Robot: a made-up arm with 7 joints. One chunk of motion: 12 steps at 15 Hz.
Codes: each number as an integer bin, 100 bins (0 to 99) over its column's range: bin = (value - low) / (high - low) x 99, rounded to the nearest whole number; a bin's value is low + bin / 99 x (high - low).
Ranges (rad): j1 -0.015..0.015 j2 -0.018..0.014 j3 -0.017..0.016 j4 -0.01..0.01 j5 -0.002..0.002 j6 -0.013..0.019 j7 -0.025..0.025
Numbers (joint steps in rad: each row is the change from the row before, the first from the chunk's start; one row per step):
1: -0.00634 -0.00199 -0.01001 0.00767 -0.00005 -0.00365 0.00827
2: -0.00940 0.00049 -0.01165 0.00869 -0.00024 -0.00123 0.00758
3: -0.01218 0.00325 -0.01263 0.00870 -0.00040 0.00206 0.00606
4: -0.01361 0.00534 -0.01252 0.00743 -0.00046 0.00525 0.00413
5: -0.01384 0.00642 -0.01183 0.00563 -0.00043 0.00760 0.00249
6: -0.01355 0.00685 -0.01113 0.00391 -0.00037 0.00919 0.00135
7: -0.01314 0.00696 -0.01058 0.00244 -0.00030 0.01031 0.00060
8: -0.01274 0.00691 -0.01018 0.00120 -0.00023 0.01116 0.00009
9: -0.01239 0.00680 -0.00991 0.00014 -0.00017 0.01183 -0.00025
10: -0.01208 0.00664 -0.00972 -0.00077 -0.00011 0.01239 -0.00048
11: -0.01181 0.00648 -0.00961 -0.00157 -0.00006 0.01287 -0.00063
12: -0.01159 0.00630 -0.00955 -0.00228 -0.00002 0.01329 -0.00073
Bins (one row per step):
1: 29 50 21 87 48 29 66
2: 18 57 16 93 44 36 65
3: 9 66 13 93 40 47 61
4: 5 72 13 86 38 56 58
5: 4 76 16 77 39 64 54
6: 5 77 18 69 40 69 52
7: 6 77 19 62 42 72 51
8: 7 77 20 55 44 75 50
9: 9 77 21 50 45 77 49
10: 10 76 22 46 47 79 49
11: 11 76 22 42 48 80 48
12: 11 75 22 38 49 81 48

